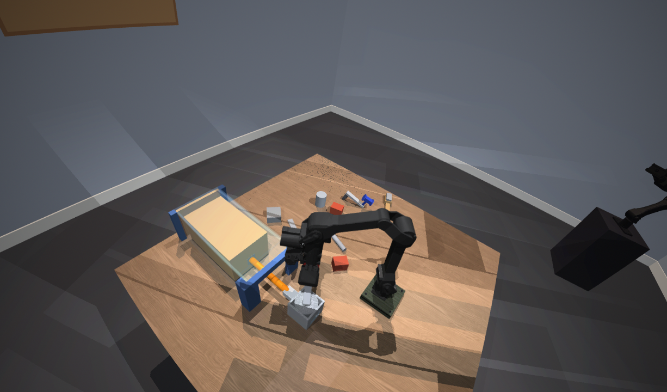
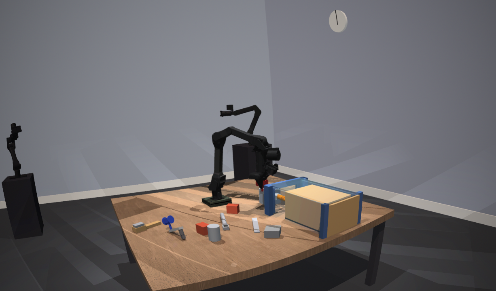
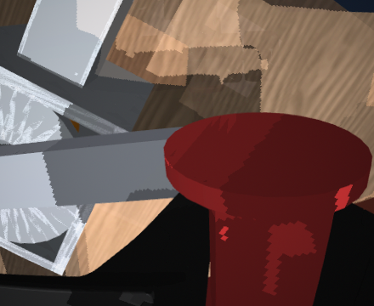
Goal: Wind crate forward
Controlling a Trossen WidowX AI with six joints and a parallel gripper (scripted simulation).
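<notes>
Right now my gripper tip is 2 cm past the winch handle, 3 cm to the right of it and 1 cm above it. The rest, counted from my gripper tip: red knob: 2 cm above; grey winch: 7 cm behind, 8 cm to the left, 8 cm below; blue frame: 11 cm ahead, 8 cm to the left, 1 cm below.
</notes>
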